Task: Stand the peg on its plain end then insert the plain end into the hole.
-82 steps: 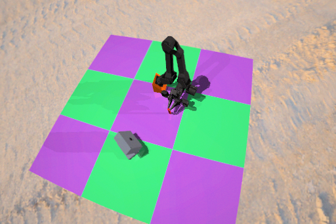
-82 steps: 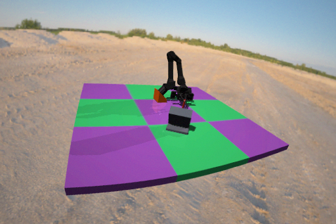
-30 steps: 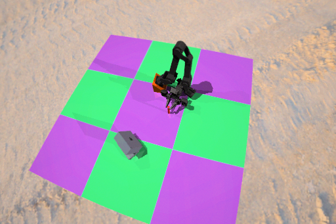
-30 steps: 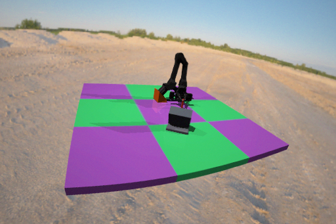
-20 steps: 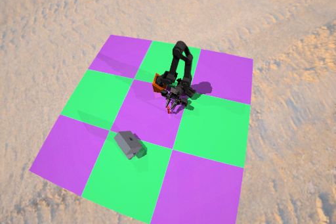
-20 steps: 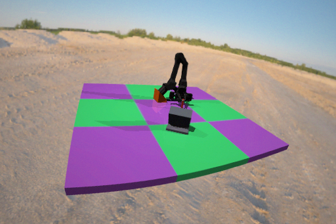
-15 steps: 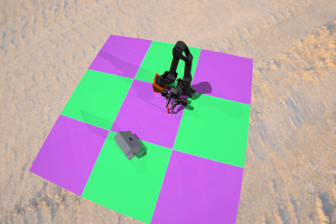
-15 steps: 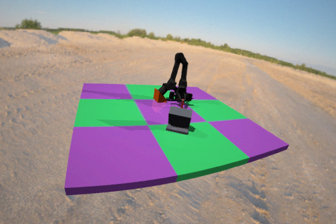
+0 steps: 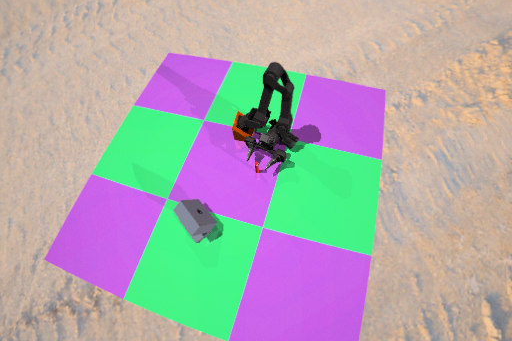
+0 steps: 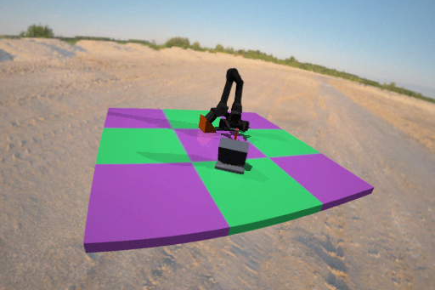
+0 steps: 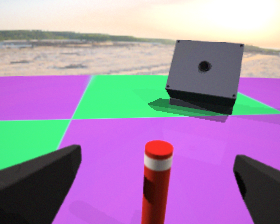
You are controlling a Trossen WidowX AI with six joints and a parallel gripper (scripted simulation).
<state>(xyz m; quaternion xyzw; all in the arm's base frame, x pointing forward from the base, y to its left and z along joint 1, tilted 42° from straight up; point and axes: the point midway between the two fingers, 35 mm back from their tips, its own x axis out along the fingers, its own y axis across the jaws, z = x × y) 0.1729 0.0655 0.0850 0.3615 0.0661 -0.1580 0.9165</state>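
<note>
My gripper tip is now 1 cm past the peg and 1 cm above it. From my gripper tip the other things lie so: grey sloped panel (25 cm ahead, 20 cm to the right).
</note>
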